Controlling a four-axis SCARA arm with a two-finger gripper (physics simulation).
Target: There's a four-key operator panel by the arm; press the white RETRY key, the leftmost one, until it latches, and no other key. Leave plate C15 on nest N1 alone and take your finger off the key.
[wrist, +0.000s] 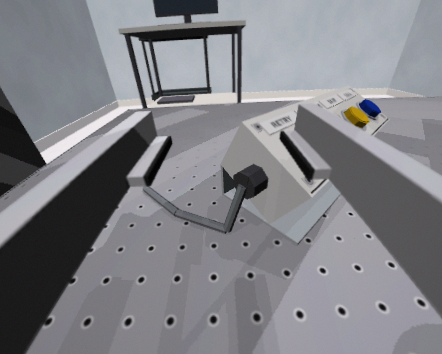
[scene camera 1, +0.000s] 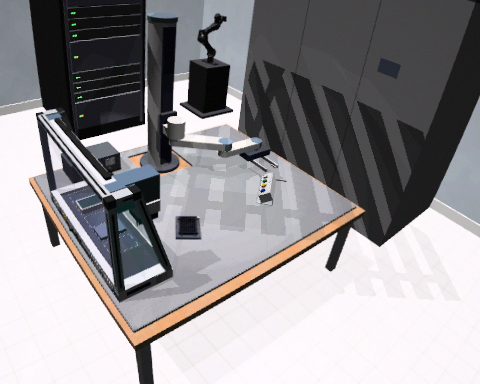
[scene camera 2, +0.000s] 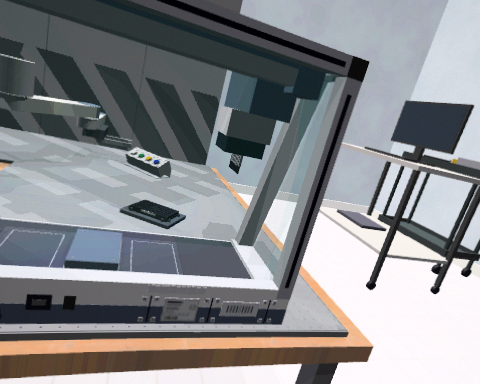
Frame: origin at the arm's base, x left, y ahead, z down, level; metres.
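Seen in the pictures: gripper, between the fingertips: (wrist: 225, 124) (scene camera 1: 272, 168) (scene camera 2: 131, 144); arm's base, origin of its link: (scene camera 1: 159, 162).
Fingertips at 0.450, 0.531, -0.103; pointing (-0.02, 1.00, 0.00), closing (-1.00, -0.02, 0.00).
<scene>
Offsets run from my fingertips to a thing's middle, as dx, dy, dz. "*": to the spot under its first point.
The light key panel {-0.108, +0.082, +0.049} (scene camera 1: 268, 189) (scene camera 2: 145, 165) (wrist: 272, 172) stands on the table. The white RETRY key {-0.065, +0.017, +0.027} (scene camera 2: 134, 153) is at its end nearest the gripper; in the wrist view the right finger hides this key, and the RETRY label shows. The yellow key {-0.141, +0.082, +0.027} (wrist: 355, 116) and blue key {-0.179, +0.114, +0.027} (wrist: 370, 107) show; the right finger hides the green one. My gripper (scene camera 1: 271, 168) (scene camera 2: 131, 144) (wrist: 225, 124) is at its narrow setting, shut and empty, with a gap between its fingers, by the panel's RETRY end. Contact and latching cannot be told. A dark plate (scene camera 1: 188, 225) (scene camera 2: 154, 210) sits on a nest (scene camera 2: 173, 223).
A bent grey rod with a black knob {* -0.017, -0.004, +0.040} (wrist: 252, 181) sticks out of the panel's end, below the fingers in the wrist view. A framed glass enclosure {* -1.137, +0.320, -0.239} (scene camera 1: 116, 240) (scene camera 2: 320, 200) stands at the table's side. The arm's column (scene camera 1: 161, 95) stands behind. A tall dark cabinet (scene camera 1: 330, 100) is beyond the table.
</scene>
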